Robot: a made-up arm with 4 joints. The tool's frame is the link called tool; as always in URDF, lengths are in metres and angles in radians. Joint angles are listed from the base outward.
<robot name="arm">
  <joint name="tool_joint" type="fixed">
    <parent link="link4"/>
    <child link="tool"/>
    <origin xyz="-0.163 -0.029 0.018"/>
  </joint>
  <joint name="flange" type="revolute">
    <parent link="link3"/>
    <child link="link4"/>
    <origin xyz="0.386 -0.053 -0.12"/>
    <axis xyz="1 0 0"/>
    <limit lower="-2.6" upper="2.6"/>
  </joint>
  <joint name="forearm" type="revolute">
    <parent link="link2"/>
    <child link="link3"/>
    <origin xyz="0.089 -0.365 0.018"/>
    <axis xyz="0 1 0"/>
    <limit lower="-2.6" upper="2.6"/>
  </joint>
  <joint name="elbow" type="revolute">
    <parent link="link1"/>
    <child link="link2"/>
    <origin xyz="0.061 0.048 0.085"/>
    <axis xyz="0 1 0"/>
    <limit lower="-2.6" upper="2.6"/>
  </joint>
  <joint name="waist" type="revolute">
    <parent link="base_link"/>
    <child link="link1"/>
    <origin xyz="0 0 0.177"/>
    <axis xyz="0 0 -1"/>
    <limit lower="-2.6" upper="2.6"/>
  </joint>
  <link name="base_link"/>
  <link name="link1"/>
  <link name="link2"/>
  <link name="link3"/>
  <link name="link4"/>
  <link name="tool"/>
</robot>
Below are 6 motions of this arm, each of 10 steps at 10 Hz.
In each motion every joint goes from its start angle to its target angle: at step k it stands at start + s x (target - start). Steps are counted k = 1, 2, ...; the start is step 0. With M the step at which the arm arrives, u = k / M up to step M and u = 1 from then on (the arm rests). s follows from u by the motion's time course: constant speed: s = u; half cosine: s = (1 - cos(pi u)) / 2; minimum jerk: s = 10 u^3 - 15 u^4 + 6 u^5.
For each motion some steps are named. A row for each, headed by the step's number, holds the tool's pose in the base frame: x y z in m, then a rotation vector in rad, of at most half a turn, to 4 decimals.
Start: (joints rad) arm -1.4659 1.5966 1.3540 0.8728
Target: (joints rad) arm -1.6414 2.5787 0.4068 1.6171
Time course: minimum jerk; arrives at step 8
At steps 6, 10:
6: 0.4010 -0.2210 0.3040 -1.1417 1.2651 -1.0355
10: 0.4032 -0.2203 0.3126 -1.0946 1.2013 -1.0639

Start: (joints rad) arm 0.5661 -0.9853 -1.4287 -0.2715
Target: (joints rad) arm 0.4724 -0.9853 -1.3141 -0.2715
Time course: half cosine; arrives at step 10
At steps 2, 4, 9, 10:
2: -0.2128 -0.3306 0.5664 -0.7955 -2.3121 -0.5805
4: -0.1996 -0.3387 0.5692 -0.7635 -2.2892 -0.5739
9: -0.1647 -0.3573 0.5755 -0.6855 -2.2301 -0.5535
10: -0.1633 -0.3580 0.5757 -0.6826 -2.2278 -0.5526

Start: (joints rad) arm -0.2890 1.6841 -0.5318 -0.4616
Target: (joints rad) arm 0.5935 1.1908 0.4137 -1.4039
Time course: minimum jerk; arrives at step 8
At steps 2, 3, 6, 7, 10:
2: 0.1454 -0.3636 -0.0682 -0.6068 1.1201 0.5051
3: 0.0795 -0.3766 -0.0653 -0.6478 1.2056 0.4977
6: -0.1537 -0.3265 -0.0405 -0.6360 1.4697 0.6195
7: -0.1823 -0.3080 -0.0350 -0.6161 1.4914 0.6515
10: -0.1874 -0.3043 -0.0339 -0.6120 1.4948 0.6577

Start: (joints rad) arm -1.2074 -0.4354 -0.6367 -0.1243
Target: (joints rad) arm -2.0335 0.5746 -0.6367 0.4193
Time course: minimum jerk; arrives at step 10
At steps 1, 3, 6, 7, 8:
1: 0.4865 0.1701 0.4622 0.5440 -0.9823 1.0286
3: 0.4693 0.2592 0.4167 0.5771 -0.7840 1.2271
6: 0.3149 0.4716 0.2386 0.5164 -0.0601 1.7844
7: 0.2554 0.5014 0.1837 0.4391 0.1605 1.9074
8: 0.2153 0.5127 0.1471 0.3698 0.3081 1.9775

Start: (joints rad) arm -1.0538 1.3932 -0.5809 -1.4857
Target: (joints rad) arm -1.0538 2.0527 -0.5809 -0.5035
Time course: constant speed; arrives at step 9
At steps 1, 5, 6, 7, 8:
1: 0.3908 -0.0369 -0.0530 -1.6262 -0.0063 1.4388
5: 0.3574 -0.1253 -0.0677 -1.3812 0.5745 1.4189
6: 0.3484 -0.1485 -0.0675 -1.3230 0.7160 1.3828
7: 0.3392 -0.1719 -0.0655 -1.2663 0.8541 1.3346
8: 0.3299 -0.1955 -0.0617 -1.2113 0.9880 1.2748

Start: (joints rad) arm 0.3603 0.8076 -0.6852 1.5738
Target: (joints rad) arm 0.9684 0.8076 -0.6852 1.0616
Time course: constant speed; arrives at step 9
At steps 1, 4, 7, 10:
1: 0.1466 -0.4950 0.0360 1.5159 -0.2281 -0.4344
4: 0.0417 -0.5183 0.0397 1.3352 -0.3247 -0.6127
7: -0.0659 -0.5190 0.0441 1.1528 -0.3883 -0.8036
10: -0.1367 -0.5069 0.0474 1.0319 -0.4124 -0.9365

